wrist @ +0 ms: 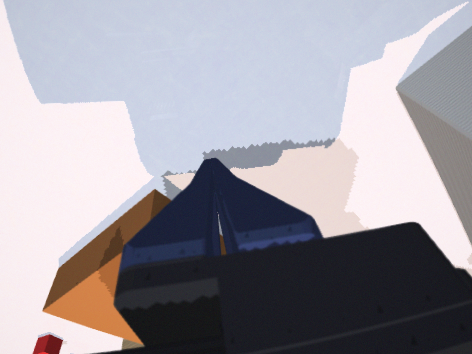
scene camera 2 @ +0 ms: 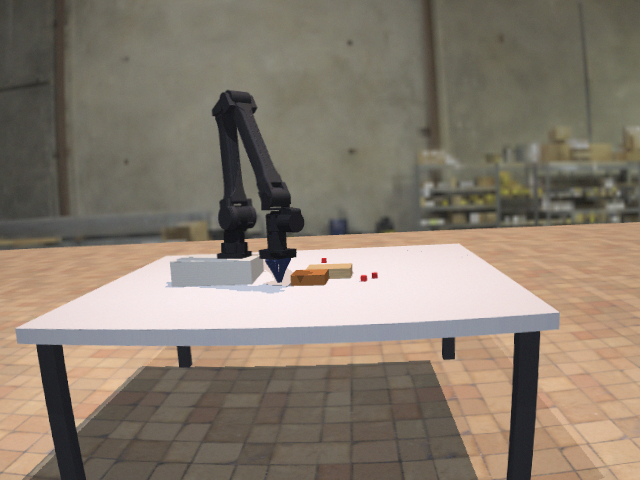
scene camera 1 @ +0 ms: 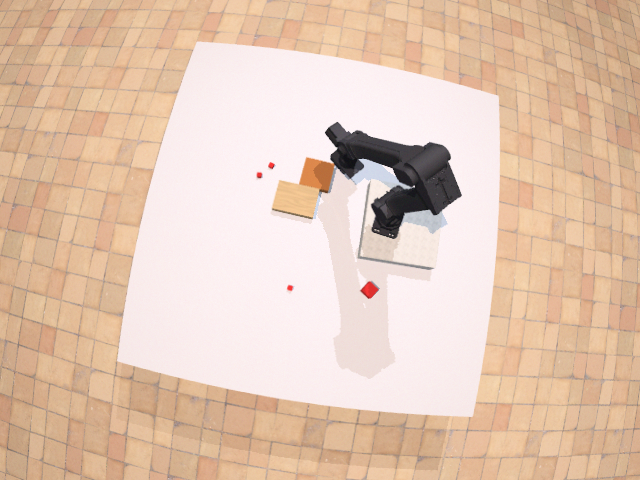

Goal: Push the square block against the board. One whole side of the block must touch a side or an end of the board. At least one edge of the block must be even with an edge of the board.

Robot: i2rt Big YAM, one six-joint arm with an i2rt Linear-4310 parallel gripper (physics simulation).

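Where they show: gripper, fingertip midpoint: point(wrist: 211, 169) point(scene camera 2: 279, 282) point(scene camera 1: 343, 169); arm's base, origin of the base link: point(scene camera 2: 234, 257) point(scene camera 1: 387, 218).
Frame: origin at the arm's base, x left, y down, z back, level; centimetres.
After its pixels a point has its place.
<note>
The orange square block point(scene camera 1: 309, 168) @(y 3.9, x -9.5, z -29.8 cm) point(scene camera 2: 310, 277) @(y 4.6, x -13.6, z -28.0 cm) point(wrist: 90, 306) @(y 3.9, x -11.7, z -29.5 cm) lies flat on the table. In the overhead view, one of its sides meets the long side of the pale wooden board point(scene camera 1: 296, 199) @(y 3.9, x 2.3, z -30.6 cm) point(scene camera 2: 338, 267) @(y 3.9, x -0.5, z -34.3 cm) near the board's right corner. It sticks out to the right past the board's end, so those edges are not even. Whether that side is fully parallel is hard to tell. My gripper point(scene camera 2: 280, 281) @(y 6.0, x -13.6, z -18.5 cm) point(wrist: 211, 169) @(y 6.0, x -13.6, z -18.5 cm) is shut and empty, tips down low at the table, to the right of the block in the overhead view. The arm hides the fingertips there.
Two small red cubes point(scene camera 1: 271, 165) @(y 5.4, x -7.2, z -42.8 cm) point(scene camera 1: 259, 175) @(y 5.5, x -2.4, z -45.6 cm) lie left of the block and board. Another small red cube point(scene camera 1: 290, 287) @(y 5.4, x 30.6, z -23.6 cm) and a larger red cube point(scene camera 1: 369, 289) @(y 3.0, x 23.8, z 1.0 cm) lie lower in the overhead view. The arm stands on a studded white base point(scene camera 1: 413, 253) @(y 0.3, x 8.5, z 11.5 cm) at the right.
</note>
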